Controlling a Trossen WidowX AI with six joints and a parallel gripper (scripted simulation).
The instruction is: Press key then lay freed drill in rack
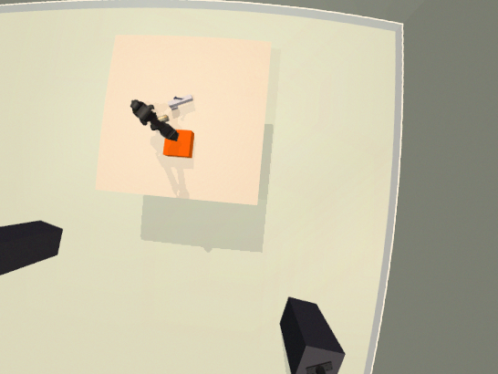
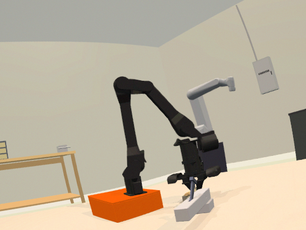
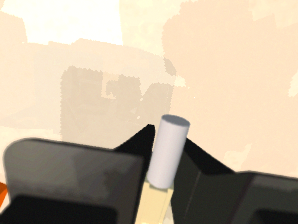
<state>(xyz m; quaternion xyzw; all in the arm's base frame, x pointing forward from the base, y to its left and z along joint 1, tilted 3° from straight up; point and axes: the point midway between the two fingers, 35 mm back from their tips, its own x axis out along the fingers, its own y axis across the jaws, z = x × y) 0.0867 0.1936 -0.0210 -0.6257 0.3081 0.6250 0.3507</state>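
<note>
Now: gripper tip 40 mm below the drill, 30 mm to the left of it and 20 mm short of it. The rest, counted from my gripper tip: blue key (190 mm ahead, 140 mm to the right, 80 mm above); then rack (50 mm to the right, 30 mm ahead, 10 mm above).
</note>
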